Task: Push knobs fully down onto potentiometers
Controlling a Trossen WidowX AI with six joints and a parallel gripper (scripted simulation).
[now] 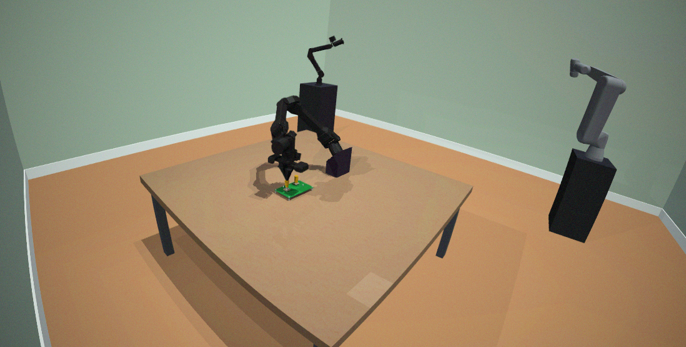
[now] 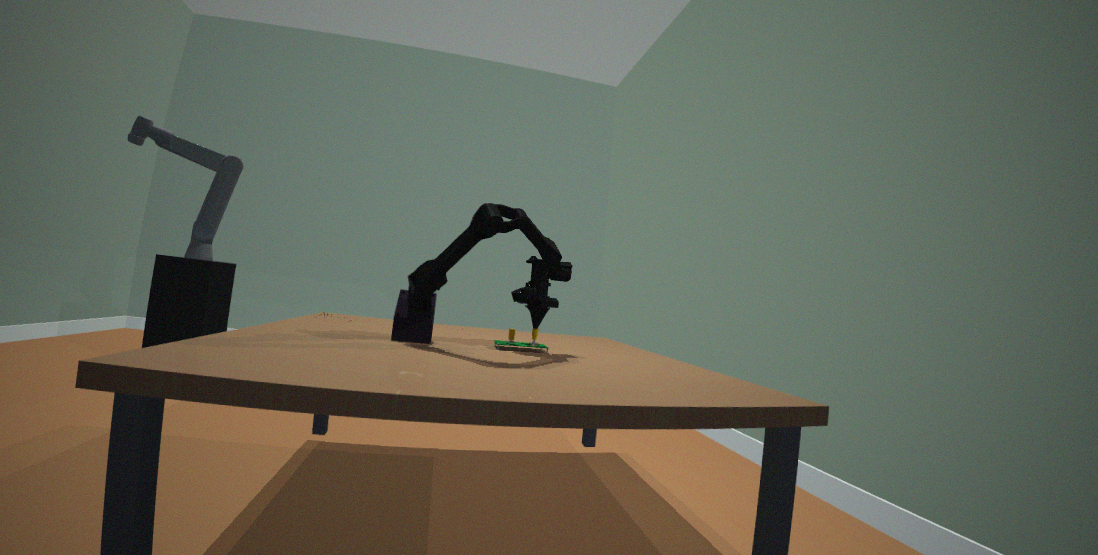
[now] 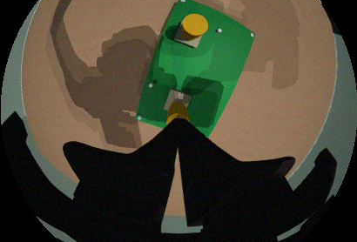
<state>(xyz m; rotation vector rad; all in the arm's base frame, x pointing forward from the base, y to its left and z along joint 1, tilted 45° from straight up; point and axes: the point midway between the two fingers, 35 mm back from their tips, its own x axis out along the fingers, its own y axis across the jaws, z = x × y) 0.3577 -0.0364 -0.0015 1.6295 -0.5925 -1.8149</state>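
My gripper tip is now 1 cm above the knob.
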